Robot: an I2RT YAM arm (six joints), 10 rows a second.
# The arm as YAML. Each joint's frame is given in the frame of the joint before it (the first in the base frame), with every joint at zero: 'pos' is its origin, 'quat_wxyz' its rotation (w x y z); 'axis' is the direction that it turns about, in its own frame. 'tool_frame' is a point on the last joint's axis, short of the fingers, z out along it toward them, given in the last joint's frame.
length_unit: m
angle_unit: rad
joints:
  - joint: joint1
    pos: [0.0, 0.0, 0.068]
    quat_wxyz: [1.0, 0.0, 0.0, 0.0]
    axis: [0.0, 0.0, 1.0]
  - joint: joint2
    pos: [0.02, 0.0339, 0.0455]
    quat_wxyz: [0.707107, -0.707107, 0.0, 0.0]
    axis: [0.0, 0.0, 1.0]
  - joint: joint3
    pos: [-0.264, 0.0, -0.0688]
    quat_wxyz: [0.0, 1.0, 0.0, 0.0]
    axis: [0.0, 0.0, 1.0]
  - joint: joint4
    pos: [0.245, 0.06, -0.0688]
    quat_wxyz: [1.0, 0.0, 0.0, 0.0]
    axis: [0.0, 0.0, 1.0]
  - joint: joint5
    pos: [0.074, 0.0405, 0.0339]
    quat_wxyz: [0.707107, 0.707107, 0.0, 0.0]
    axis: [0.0, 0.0, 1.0]
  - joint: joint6
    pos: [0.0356, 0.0, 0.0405]
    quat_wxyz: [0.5, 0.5, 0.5, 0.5]
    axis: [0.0, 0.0, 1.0]
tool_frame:
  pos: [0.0, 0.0, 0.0]
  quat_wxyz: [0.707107, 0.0, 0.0, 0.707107]
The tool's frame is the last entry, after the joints.
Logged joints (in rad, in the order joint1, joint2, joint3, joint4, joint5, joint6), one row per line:
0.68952, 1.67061, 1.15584, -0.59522, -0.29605, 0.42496
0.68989, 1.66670, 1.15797, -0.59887, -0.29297, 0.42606
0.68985, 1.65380, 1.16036, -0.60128, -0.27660, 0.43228
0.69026, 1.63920, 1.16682, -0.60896, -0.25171, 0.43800
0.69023, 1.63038, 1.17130, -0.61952, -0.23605, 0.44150
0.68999, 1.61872, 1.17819, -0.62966, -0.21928, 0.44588
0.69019, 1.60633, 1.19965, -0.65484, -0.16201, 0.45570
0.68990, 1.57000, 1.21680, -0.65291, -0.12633, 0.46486
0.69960, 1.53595, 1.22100, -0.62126, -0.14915, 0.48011
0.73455, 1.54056, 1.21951, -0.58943, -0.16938, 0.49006
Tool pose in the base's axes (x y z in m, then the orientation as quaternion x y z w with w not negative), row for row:
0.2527, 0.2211, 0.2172, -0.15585, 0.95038, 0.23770, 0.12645
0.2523, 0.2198, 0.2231, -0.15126, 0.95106, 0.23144, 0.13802
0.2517, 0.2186, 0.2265, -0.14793, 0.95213, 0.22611, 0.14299
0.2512, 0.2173, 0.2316, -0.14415, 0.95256, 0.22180, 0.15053
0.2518, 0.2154, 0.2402, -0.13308, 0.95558, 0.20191, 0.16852
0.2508, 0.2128, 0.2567, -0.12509, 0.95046, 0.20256, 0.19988
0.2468, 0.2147, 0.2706, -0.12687, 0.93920, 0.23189, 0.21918
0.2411, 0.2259, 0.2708, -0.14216, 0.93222, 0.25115, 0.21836
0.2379, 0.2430, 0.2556, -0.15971, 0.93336, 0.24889, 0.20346
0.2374, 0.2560, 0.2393, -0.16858, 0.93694, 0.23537, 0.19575
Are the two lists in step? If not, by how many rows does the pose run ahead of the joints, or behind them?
The pose runs 2 rows ahead of the joints: the pose in row i belongs to the joints in row i + 2.
